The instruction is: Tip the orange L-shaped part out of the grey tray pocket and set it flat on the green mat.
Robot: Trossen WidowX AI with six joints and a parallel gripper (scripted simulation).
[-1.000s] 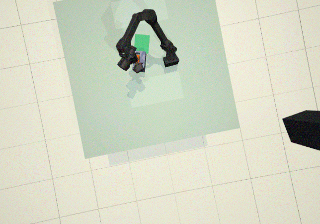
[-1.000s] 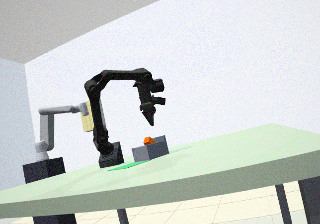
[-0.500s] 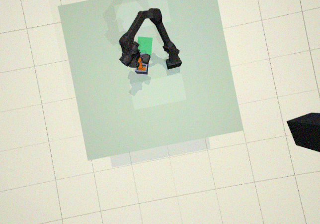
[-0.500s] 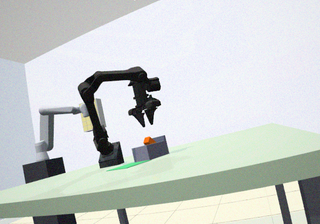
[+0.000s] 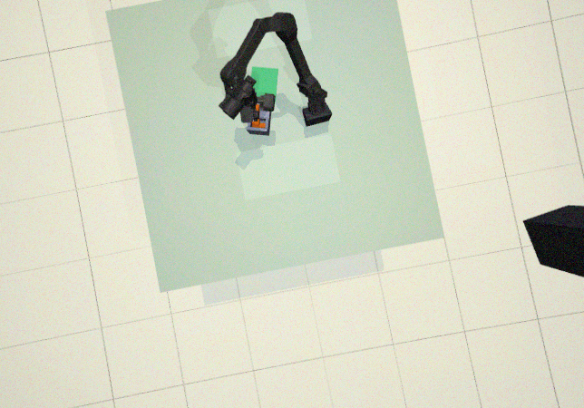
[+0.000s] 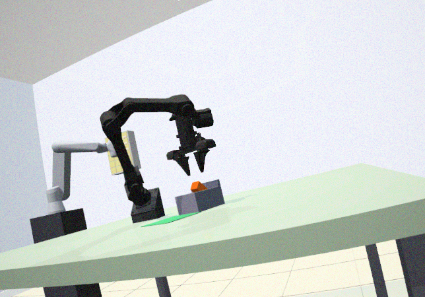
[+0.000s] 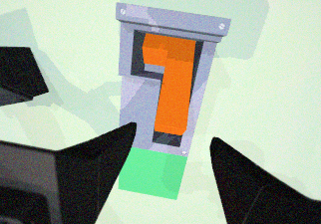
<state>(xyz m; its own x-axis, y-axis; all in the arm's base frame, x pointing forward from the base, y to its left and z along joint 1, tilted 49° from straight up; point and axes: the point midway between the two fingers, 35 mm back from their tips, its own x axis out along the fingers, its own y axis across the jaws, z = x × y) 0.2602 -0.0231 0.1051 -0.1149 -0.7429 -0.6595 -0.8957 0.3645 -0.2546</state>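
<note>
My gripper tip is 80 mm above the orange L-shaped part and 40 mm to the right of it. The rest, counted from my gripper tip: green mat 140 mm below, 120 mm to the right, 80 mm behind.
</note>
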